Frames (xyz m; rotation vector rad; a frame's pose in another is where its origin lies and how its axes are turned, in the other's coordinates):
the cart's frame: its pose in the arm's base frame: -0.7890 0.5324 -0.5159 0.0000 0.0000 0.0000
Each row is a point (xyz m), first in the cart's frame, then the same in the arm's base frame.
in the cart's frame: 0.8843 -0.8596 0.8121
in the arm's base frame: 0.0953 -0.3272 0.2962
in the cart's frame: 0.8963 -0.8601 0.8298
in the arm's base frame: 0.1073 -0.3277 0.3139
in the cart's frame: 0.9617 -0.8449 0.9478
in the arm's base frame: 0.1727 -0.3125 0.4319
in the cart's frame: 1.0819 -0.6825 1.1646
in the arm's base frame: 0.2929 -0.1501 0.6487
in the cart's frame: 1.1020 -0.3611 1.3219
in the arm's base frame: 0.3130 0.1713 0.8060
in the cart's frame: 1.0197 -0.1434 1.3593
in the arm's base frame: 0.2307 0.3890 0.8434
